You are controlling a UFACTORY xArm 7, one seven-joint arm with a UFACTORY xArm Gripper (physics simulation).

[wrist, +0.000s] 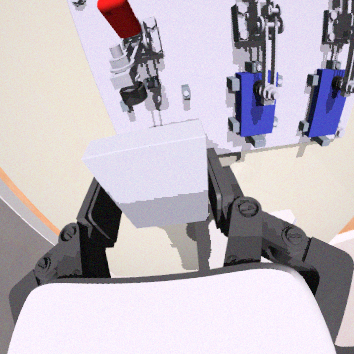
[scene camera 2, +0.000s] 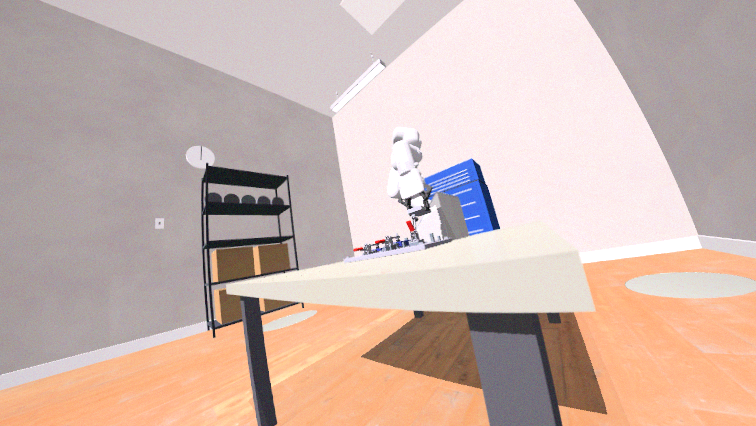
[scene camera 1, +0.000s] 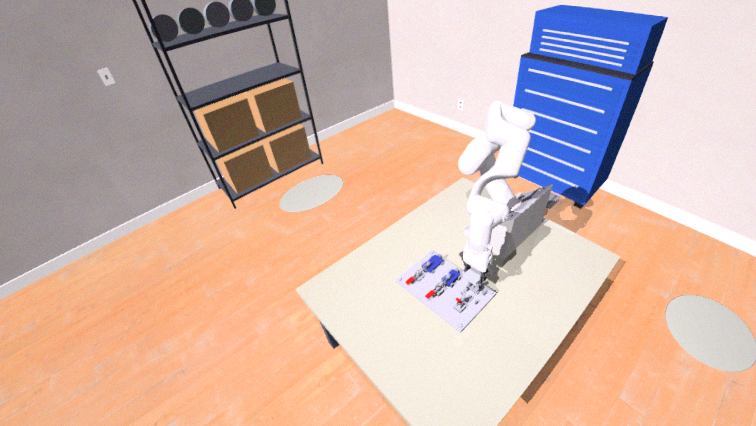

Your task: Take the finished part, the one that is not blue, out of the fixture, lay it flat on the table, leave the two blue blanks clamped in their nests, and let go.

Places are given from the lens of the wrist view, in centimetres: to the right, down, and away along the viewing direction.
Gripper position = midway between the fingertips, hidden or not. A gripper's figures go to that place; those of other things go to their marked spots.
gripper [wrist: 158, 175]: -1, 0, 11
finished part [wrist: 157, 176]: -1, 0, 9
blue blank [wrist: 254, 118]: 9, -6, 17
clamp arm [wrist: 123, 68]: -3, -6, 8
The marked spots on the blue blank and the clamp arm are 15 cm apart.
